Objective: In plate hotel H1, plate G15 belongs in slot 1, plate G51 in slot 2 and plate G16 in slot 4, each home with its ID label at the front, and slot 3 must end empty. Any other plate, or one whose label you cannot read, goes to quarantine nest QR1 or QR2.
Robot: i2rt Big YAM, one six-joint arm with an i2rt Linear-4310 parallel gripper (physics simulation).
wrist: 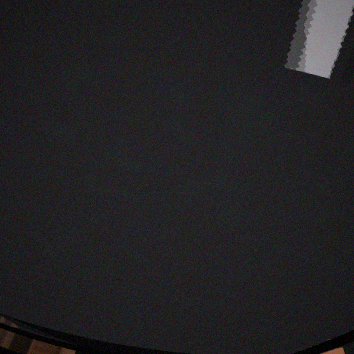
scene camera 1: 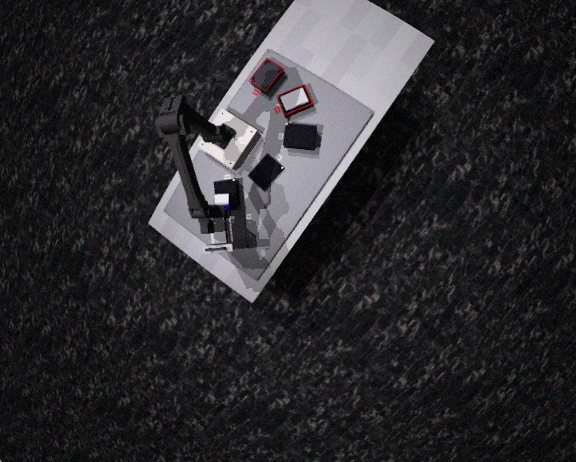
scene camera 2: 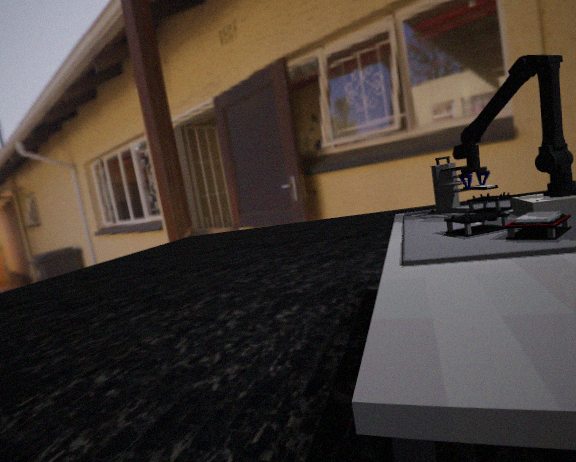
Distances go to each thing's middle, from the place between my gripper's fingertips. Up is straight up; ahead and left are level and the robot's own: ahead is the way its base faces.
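The rack tower (scene camera 2: 444, 201) is 2 cm above my hand, and it stands 13 cm to the right of my hand and 11 cm ahead of it. I see the black nest (scene camera 1: 268, 168) 9 cm below my hand, 30 cm to the left of it and 6 cm ahead of it.
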